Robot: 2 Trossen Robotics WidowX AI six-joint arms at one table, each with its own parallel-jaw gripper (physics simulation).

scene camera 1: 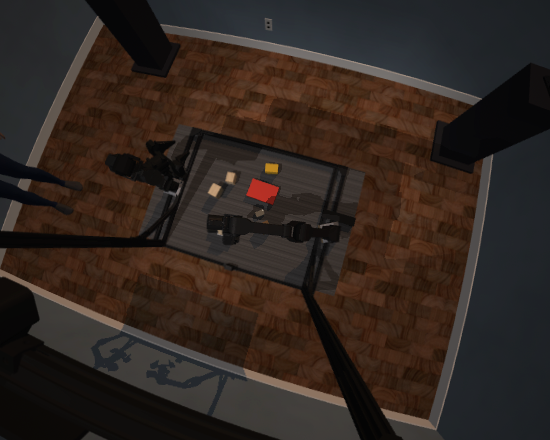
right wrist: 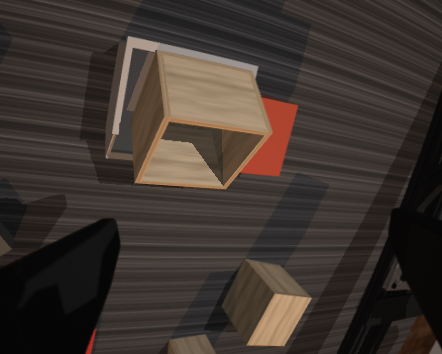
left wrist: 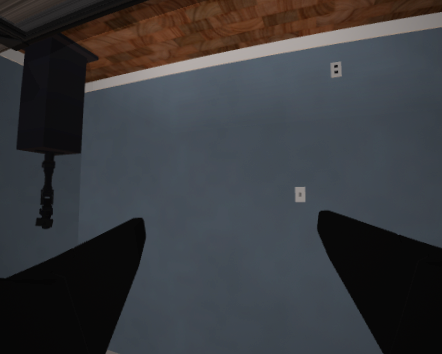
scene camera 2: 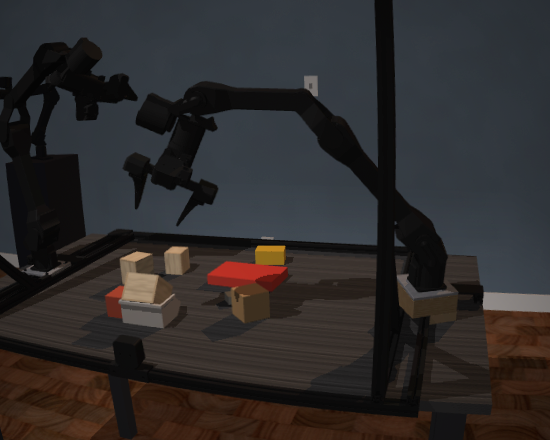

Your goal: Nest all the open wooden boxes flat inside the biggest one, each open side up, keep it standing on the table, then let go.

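A pale grey open box (scene camera 2: 145,315) (right wrist: 123,90) stands on the table, open side up. A wooden open box (scene camera 2: 142,287) (right wrist: 210,95) lies tilted on it, partly over its rim, with its open side facing sideways. A brown box (scene camera 2: 251,306) stands to their right in scene camera 2; I cannot tell whether it is open. My right gripper (scene camera 2: 157,216) (right wrist: 254,228) is open and empty, above the tilted box and apart from it. My left gripper (left wrist: 232,223) (scene camera 2: 134,96) is open and empty, high at the left. The right arm mostly hides the boxes in scene camera 1.
An orange-red block (scene camera 2: 114,302) (right wrist: 281,135) is beside the grey box. Two wooden blocks (scene camera 1: 215,190) (scene camera 1: 230,177), a red slab (scene camera 1: 261,190) (scene camera 2: 247,273) and a yellow block (scene camera 1: 271,168) (scene camera 2: 270,255) lie farther back. A small greyish piece (scene camera 1: 259,212) is near the slab.
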